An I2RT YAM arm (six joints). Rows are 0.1 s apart.
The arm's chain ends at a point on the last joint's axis. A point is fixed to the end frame.
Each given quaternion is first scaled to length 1.
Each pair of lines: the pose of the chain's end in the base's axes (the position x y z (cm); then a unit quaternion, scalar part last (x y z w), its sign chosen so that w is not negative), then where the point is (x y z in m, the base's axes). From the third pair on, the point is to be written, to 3 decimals.
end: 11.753, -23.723, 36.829, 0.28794, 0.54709, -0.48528, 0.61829
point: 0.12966 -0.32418 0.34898
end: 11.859, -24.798, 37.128, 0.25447, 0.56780, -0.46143, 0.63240
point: 0.13808 -0.33355 0.35180
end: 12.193, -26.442, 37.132, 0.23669, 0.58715, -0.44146, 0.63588
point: 0.146 -0.348 0.350
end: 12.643, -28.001, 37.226, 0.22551, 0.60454, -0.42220, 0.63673
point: 0.154 -0.362 0.348
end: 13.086, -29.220, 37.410, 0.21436, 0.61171, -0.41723, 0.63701
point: 0.160 -0.374 0.350
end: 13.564, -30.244, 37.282, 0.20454, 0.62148, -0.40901, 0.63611
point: 0.166 -0.383 0.348
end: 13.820, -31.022, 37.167, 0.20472, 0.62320, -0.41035, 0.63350
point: 0.168 -0.391 0.346
